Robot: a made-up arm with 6 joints. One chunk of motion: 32 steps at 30 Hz.
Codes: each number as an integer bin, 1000 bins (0 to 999) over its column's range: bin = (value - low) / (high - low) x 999, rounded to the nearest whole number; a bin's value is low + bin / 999 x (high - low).
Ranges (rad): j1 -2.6..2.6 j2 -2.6..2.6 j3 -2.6..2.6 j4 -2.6..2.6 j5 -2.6..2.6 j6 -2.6..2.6
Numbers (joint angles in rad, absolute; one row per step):
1: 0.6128 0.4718 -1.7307 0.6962 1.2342 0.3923
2: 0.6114 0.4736 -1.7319 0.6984 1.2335 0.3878
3: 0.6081 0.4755 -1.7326 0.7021 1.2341 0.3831
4: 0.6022 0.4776 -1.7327 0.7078 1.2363 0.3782
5: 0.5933 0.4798 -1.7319 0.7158 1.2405 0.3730
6: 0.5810 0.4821 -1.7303 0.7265 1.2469 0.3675
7: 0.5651 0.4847 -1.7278 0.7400 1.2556 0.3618
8: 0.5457 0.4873 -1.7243 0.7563 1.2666 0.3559
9: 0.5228 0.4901 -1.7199 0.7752 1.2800 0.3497
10: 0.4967 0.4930 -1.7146 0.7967 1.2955 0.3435
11: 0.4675 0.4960 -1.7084 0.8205 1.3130 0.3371
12: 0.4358 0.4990 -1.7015 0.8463 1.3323 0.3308
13: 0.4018 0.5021 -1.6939 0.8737 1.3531 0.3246
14: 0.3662 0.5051 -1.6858 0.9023 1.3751 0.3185
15: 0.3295 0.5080 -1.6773 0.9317 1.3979 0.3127
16: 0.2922 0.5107 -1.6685 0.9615 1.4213 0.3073
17: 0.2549 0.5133 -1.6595 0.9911 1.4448 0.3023
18: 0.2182 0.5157 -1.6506 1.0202 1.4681 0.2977
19: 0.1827 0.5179 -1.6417 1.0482 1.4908 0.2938
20: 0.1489 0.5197 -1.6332 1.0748 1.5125 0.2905
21: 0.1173 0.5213 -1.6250 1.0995 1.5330 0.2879
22: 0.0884 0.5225 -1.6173 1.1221 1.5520 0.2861
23: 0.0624 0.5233 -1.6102 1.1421 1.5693 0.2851
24: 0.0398 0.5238 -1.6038 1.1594 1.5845 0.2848
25: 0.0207 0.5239 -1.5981 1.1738 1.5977 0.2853
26: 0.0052 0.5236 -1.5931 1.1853 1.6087 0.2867
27: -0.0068 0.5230 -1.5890 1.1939 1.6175 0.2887
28: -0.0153 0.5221 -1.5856 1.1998 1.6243 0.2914
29: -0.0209 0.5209 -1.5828 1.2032 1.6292 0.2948
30: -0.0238 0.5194 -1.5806 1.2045 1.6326 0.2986
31: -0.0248 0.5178 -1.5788 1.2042 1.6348 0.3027
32: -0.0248 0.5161 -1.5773 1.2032 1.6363 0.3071
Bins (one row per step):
1: 617 590 167 633 737 575
2: 617 590 167 634 736 574
3: 616 591 167 634 737 573
4: 615 591 167 635 737 572
5: 613 592 167 637 738 571
6: 611 592 167 639 739 570
7: 608 593 168 642 741 569
8: 604 593 168 645 743 568
9: 600 594 169 648 745 567
10: 595 594 170 653 748 565
11: 589 595 171 657 752 564
12: 583 595 173 662 755 563
13: 577 596 174 667 759 562
14: 570 597 176 673 764 561
15: 563 597 177 678 768 560
16: 556 598 179 684 773 559
17: 548 598 181 690 777 558
18: 541 599 182 695 782 557
19: 535 599 184 701 786 556
20: 528 599 186 706 790 555
21: 522 600 187 711 794 555
22: 516 600 189 715 798 554
23: 511 600 190 719 801 554
24: 507 600 191 722 804 554
25: 503 600 192 725 806 554
26: 500 600 193 727 809 555
27: 498 600 194 729 810 555
28: 497 600 195 730 812 555
29: 495 600 195 731 812 556
30: 495 599 196 731 813 557
31: 495 599 196 731 814 558
32: 495 599 196 731 814 558

